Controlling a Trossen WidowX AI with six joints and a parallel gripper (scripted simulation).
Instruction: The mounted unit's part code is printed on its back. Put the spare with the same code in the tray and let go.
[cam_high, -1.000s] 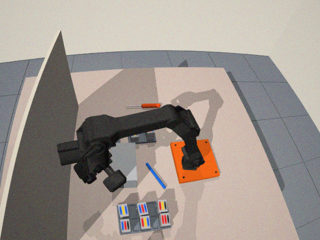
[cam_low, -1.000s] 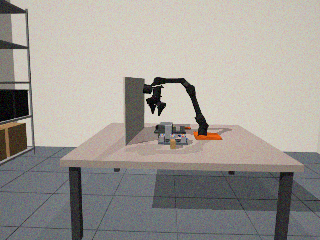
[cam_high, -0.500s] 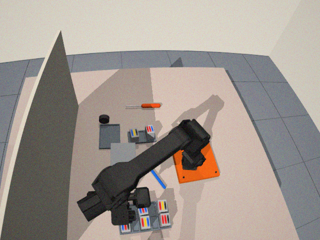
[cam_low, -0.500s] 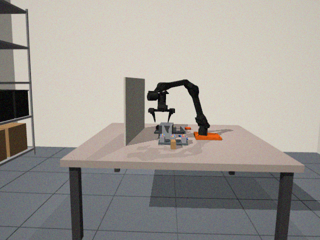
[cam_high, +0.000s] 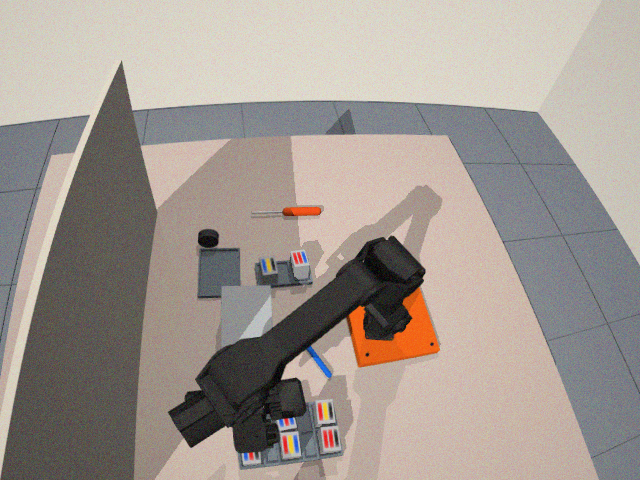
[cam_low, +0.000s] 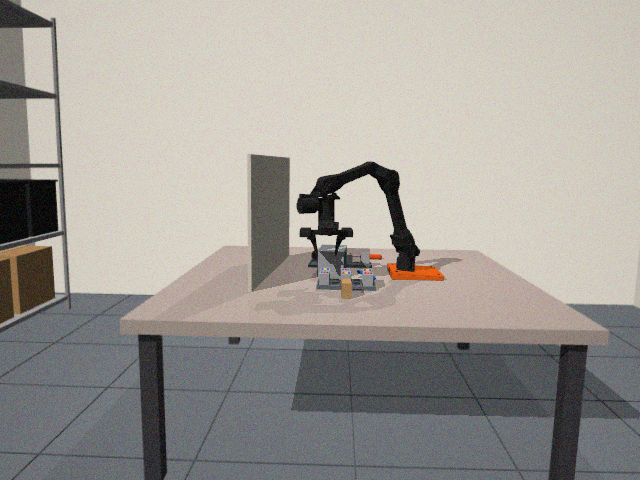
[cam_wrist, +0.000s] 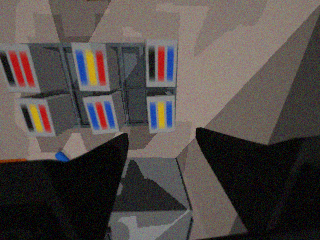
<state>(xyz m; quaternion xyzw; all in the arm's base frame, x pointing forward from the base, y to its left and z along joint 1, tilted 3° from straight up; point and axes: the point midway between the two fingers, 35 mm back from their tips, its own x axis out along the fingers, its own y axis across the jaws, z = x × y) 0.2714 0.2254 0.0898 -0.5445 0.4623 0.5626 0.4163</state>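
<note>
My gripper tip is 6 cm above the small grey spare. Round my gripper tip: tan block 16 cm to the left, 10 cm behind, 7 cm below; then blue pen 16 cm to the right, 12 cm behind, 9 cm below; then grey mounted unit 17 cm to the right, 5 cm below, 1 cm ahead.
</note>
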